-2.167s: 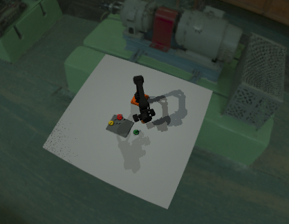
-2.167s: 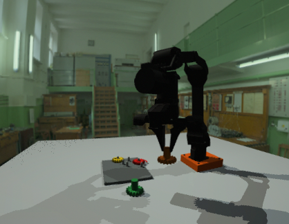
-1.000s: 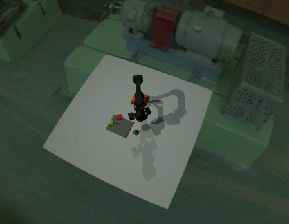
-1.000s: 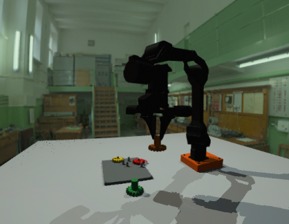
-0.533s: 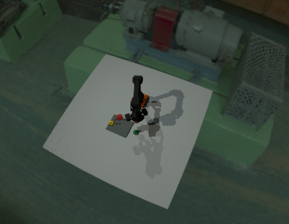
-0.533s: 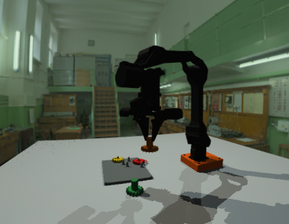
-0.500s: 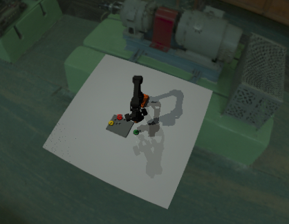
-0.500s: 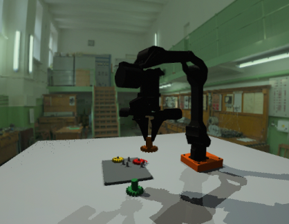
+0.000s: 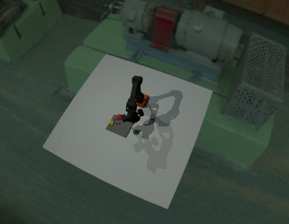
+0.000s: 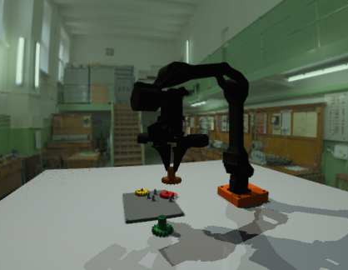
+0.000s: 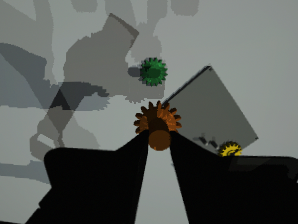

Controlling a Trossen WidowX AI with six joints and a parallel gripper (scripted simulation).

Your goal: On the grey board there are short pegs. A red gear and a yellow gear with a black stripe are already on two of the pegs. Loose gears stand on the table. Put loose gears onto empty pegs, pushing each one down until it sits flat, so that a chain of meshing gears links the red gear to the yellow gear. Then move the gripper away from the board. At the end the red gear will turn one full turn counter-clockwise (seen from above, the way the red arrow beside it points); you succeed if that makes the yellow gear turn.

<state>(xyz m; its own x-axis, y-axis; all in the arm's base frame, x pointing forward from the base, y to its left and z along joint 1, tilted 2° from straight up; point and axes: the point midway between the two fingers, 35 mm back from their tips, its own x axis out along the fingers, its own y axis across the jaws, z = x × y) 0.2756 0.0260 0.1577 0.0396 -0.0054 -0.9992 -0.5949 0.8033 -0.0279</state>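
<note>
My gripper tip is now 2 cm short of the yellow gear, 21 cm to the left of it and 13 cm above it. From my gripper tip the other things lie so: orange gear 1 cm below; then green gear 4 cm ahead, 4 cm to the left, 13 cm below; then red gear 6 cm behind, 16 cm to the right, 13 cm below.
</note>
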